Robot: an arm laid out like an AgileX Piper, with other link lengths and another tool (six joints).
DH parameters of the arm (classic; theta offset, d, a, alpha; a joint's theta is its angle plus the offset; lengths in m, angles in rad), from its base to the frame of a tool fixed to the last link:
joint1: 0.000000 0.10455 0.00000 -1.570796
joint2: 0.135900 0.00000 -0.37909 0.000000
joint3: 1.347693 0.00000 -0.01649 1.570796
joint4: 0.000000 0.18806 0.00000 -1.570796
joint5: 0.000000 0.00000 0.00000 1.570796
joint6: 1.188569 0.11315 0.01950 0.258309
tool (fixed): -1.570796 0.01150 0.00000 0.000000
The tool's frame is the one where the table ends.
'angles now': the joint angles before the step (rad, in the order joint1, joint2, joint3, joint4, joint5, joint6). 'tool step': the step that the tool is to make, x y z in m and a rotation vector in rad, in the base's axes. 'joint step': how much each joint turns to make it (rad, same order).
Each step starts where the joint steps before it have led.
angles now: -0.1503 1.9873 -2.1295 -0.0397 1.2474 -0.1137
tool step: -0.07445 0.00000 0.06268 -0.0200 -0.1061 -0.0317
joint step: -0.0300 -0.2276 0.1165 -0.0030 0.0032 0.0010
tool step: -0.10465 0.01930 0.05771 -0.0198 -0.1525 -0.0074
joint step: -0.0001 -0.2882 0.1271 0.0011 0.0080 0.0101
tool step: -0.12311 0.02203 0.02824 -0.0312 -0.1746 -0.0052
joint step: 0.0000 -0.3171 0.1346 -0.0038 0.0053 0.0046
